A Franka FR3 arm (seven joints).
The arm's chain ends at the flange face. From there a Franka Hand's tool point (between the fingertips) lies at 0.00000 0.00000 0.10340 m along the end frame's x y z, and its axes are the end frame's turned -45 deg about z.
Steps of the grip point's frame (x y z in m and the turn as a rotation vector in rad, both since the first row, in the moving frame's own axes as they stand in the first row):
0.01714, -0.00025, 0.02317, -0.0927, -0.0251, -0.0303
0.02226, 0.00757, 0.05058, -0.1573, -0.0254, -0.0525
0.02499, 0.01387, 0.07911, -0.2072, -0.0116, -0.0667
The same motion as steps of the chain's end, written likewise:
0.00688, -0.02082, 0.02365, -0.0833, 0.0478, -0.0303
0.01114, -0.02343, 0.05189, -0.1292, 0.0933, -0.0525
0.01276, -0.02326, 0.08133, -0.1547, 0.1383, -0.0667

